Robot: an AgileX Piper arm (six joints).
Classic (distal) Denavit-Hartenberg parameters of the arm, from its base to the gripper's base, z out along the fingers. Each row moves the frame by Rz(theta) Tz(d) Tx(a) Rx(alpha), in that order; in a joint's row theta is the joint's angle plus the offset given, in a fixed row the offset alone. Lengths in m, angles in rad.
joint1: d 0.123  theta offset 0  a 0  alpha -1.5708
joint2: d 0  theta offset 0.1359  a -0.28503  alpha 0
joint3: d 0  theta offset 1.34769  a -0.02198  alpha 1.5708
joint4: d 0.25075  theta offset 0  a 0  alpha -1.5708
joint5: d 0  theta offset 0  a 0  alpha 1.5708
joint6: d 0.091  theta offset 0  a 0  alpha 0
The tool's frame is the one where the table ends.
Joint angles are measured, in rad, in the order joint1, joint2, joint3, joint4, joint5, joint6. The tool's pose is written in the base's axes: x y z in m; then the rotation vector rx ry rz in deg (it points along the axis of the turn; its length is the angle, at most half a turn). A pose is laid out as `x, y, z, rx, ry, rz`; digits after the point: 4 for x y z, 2 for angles.
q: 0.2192 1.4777 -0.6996 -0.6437 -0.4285 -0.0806
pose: 0.2903, 0.0879, 0.2355, -55.86, 93.49, -4.10
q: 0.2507 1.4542 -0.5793 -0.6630 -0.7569 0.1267
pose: 0.2613, 0.1066, 0.2336, -47.80, 85.66, 15.54
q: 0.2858 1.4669 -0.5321 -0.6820 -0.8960 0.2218
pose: 0.2469, 0.1192, 0.2283, -45.99, 83.08, 25.90
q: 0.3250 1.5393 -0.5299 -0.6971 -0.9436 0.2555
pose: 0.2464, 0.1329, 0.2115, -47.31, 84.70, 31.54
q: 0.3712 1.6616 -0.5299 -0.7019 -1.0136 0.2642
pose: 0.2468, 0.1496, 0.1830, -49.14, 87.23, 37.66
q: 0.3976 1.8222 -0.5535 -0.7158 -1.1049 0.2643
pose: 0.2517, 0.1636, 0.1487, -50.35, 89.57, 43.56
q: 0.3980 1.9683 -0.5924 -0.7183 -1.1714 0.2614
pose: 0.2610, 0.1696, 0.1173, -49.63, 92.14, 46.92
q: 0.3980 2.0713 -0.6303 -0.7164 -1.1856 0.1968
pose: 0.2683, 0.1729, 0.0924, -52.06, 93.11, 45.57
